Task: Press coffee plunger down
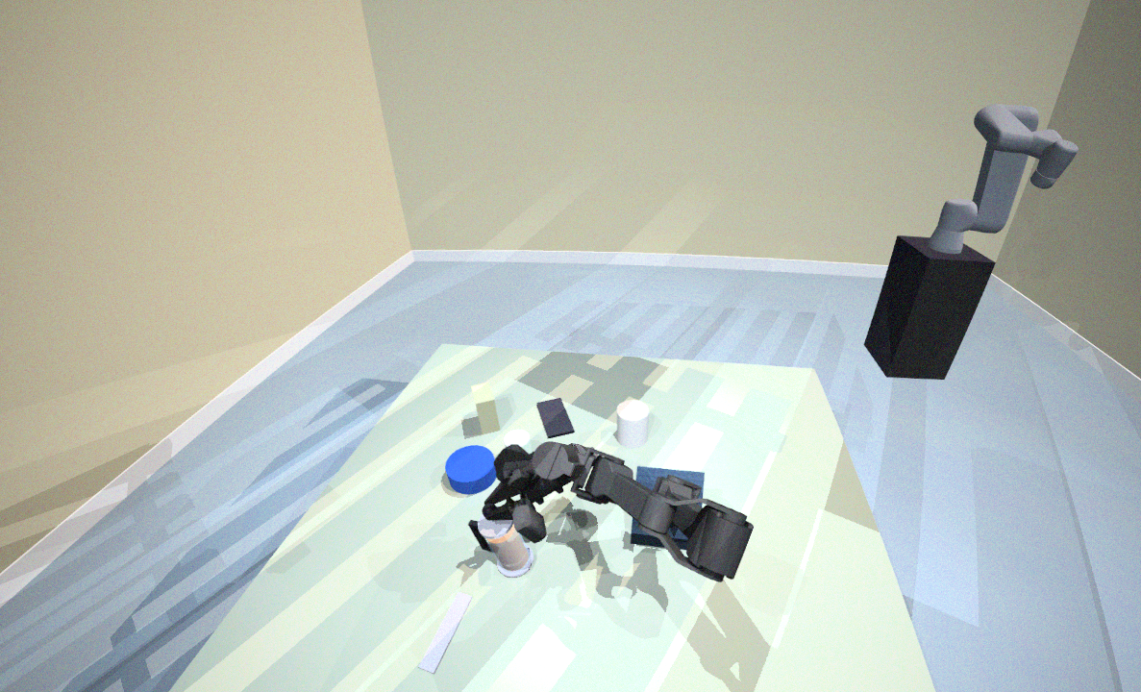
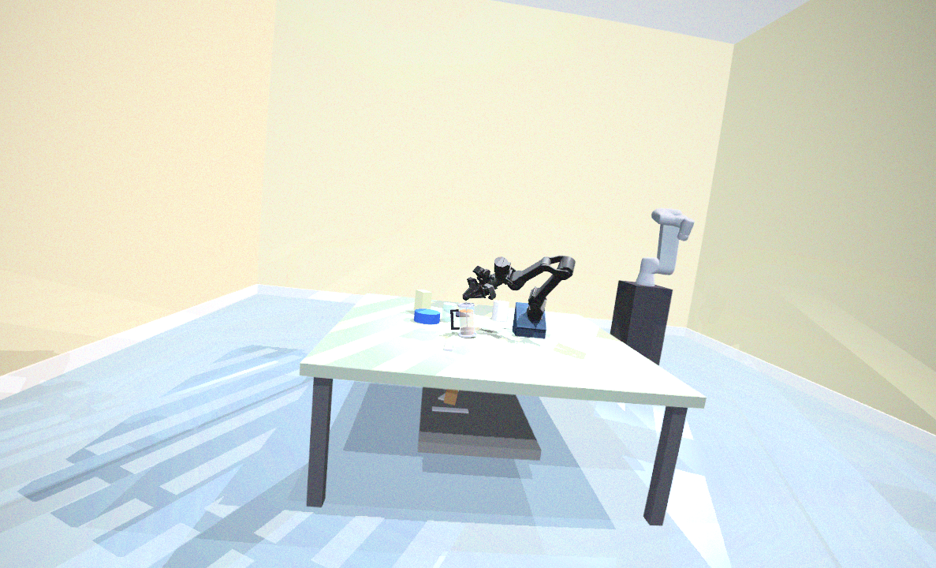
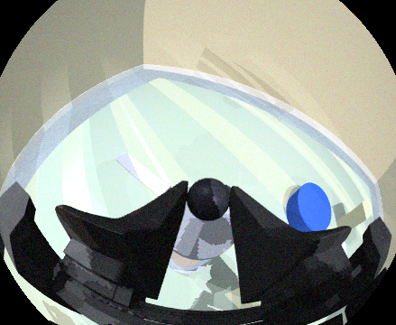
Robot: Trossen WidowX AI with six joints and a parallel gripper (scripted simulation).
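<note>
Right now the coffee press is 1 cm to the right of my gripper tip and 9 cm below it. Also, from my gripper tip: white cup: 24 cm behind, 40 cm to the right, 12 cm below; pale block: 16 cm ahead, 41 cm to the right, 11 cm below; blue disc: 14 cm ahead, 22 cm to the right, 15 cm below.
</note>
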